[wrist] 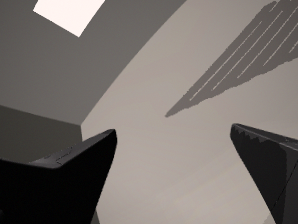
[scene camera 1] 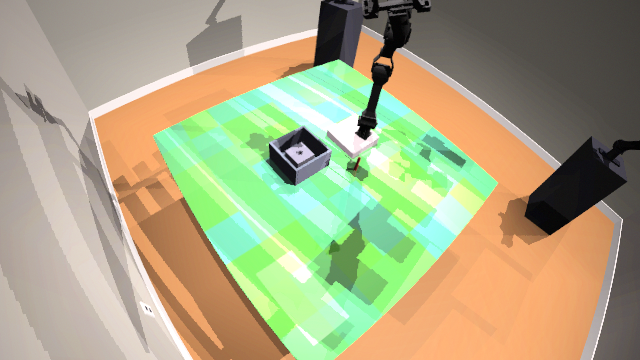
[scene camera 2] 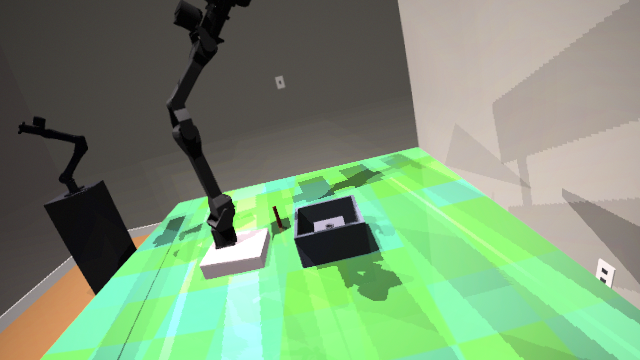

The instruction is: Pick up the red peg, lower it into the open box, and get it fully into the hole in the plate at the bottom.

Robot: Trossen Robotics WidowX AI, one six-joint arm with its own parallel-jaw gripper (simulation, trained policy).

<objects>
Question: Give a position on a dark box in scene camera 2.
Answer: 350, 240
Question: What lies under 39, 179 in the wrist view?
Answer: The gripper.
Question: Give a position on a dark box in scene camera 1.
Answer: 277, 148
</objects>
